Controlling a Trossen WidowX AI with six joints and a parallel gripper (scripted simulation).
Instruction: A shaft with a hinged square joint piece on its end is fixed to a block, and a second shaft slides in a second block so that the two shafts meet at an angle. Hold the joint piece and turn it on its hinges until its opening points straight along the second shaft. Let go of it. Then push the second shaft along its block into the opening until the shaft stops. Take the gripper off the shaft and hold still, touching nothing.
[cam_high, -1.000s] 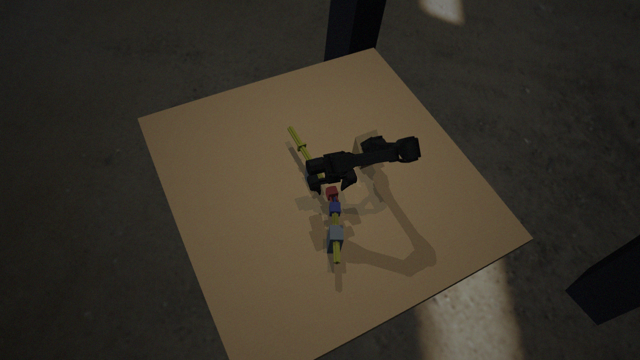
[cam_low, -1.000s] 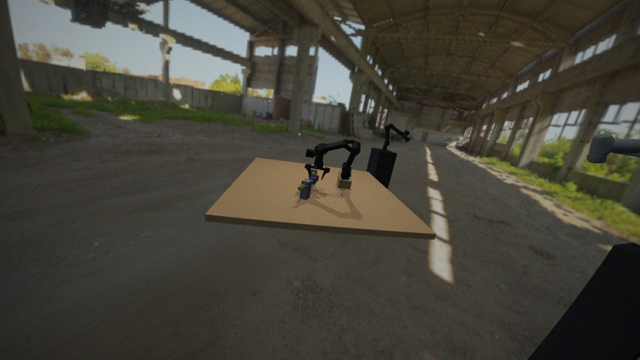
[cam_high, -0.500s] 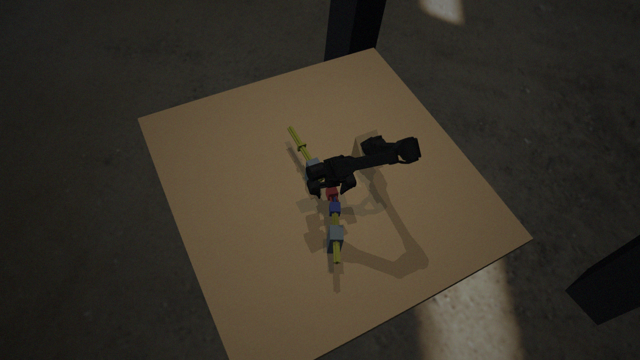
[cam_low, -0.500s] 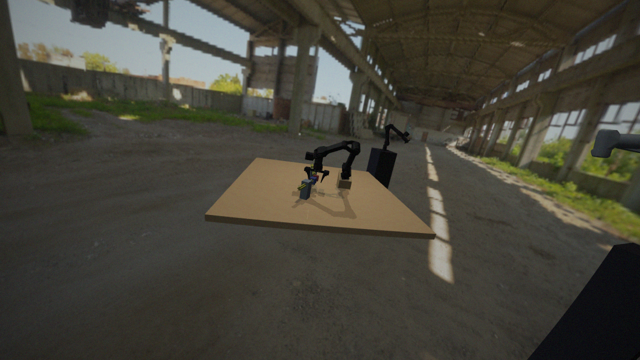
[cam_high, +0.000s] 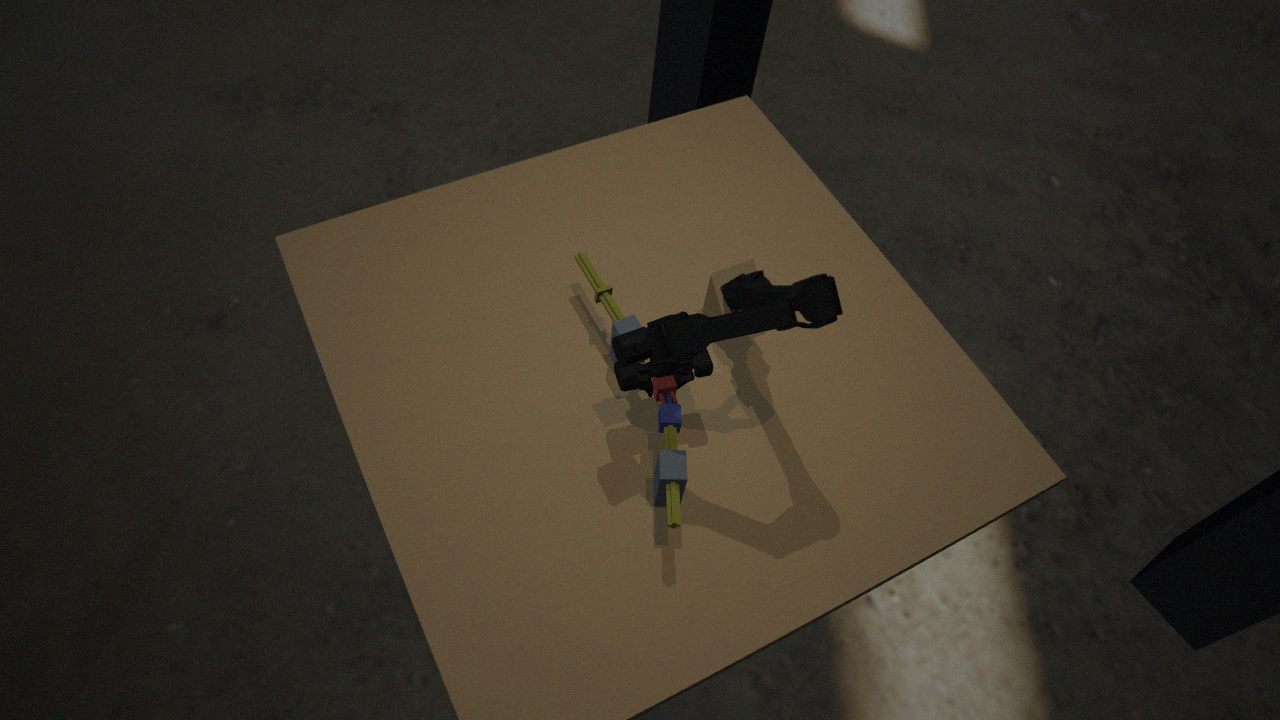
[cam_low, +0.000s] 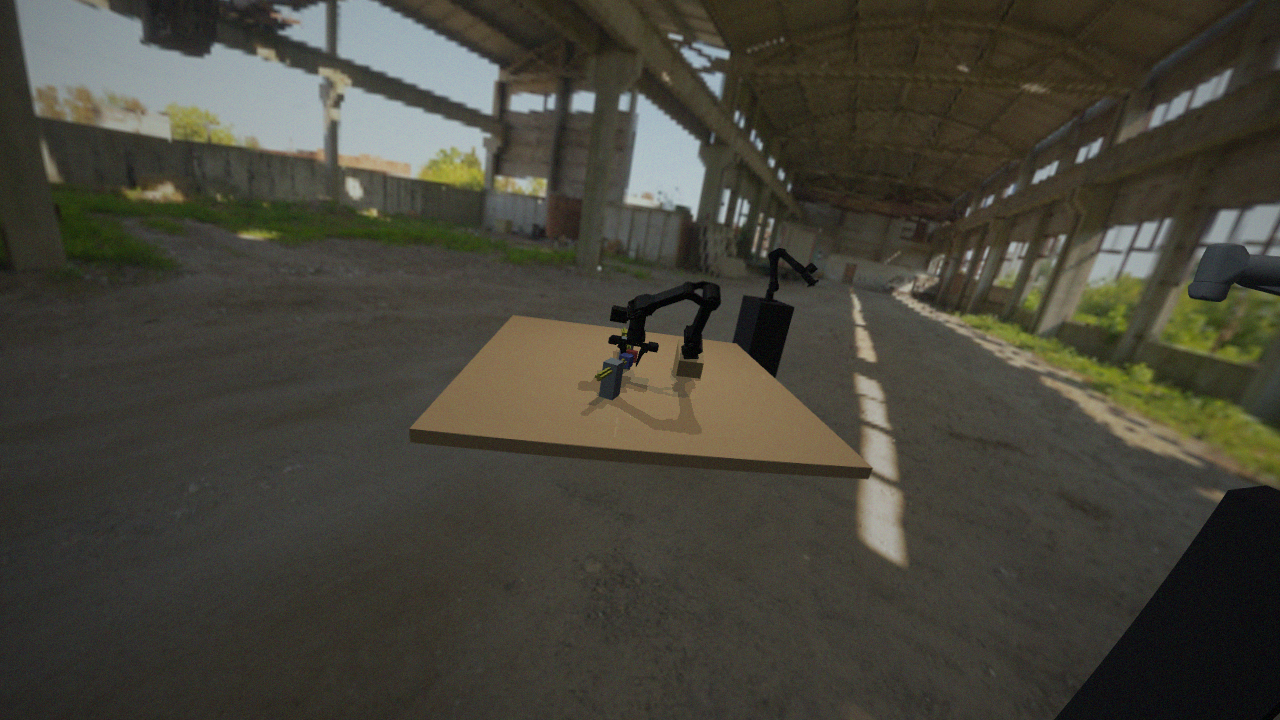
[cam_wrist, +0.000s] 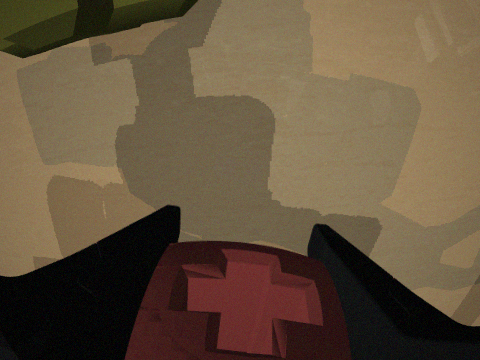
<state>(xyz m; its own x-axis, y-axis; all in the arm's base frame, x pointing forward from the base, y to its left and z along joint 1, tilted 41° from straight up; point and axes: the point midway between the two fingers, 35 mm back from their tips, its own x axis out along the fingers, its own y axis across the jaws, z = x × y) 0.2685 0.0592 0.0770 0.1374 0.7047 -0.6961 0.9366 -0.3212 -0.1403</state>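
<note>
Right now my gripper tip is 10 mm to the right of the red joint piece and 40 mm below it.
</note>
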